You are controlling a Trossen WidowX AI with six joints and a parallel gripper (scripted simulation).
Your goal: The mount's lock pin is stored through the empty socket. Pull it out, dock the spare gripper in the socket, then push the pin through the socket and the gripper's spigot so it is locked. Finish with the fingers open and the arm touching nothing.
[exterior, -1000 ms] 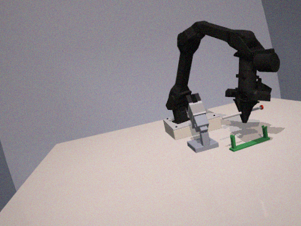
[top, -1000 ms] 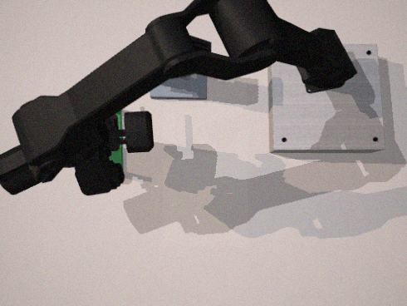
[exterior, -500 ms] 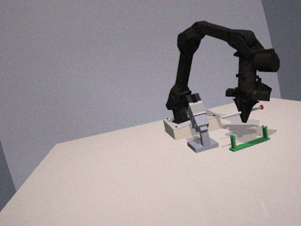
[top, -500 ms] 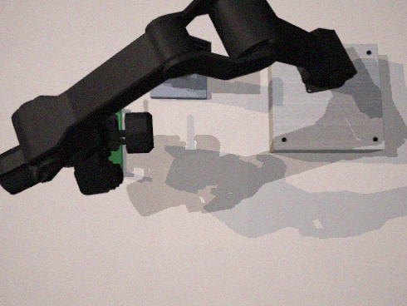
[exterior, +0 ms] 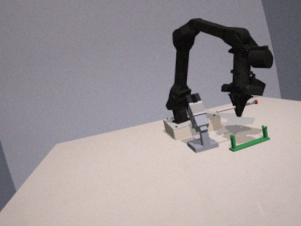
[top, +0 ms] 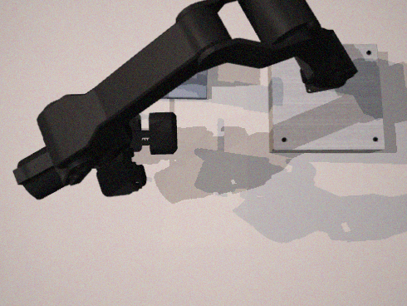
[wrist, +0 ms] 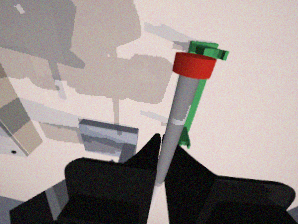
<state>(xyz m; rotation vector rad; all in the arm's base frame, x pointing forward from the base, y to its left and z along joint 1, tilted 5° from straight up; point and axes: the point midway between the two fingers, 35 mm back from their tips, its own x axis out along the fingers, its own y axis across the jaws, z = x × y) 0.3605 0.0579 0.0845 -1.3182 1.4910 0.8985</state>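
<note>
The grey mount is 90 mm behind my gripper tip, 100 mm to the right of it and 30 mm below it. Also, from my gripper tip: spare gripper 110 mm behind, 90 mm to the right, 30 mm above; then green cradle 40 mm ahead, 60 mm below.
</note>
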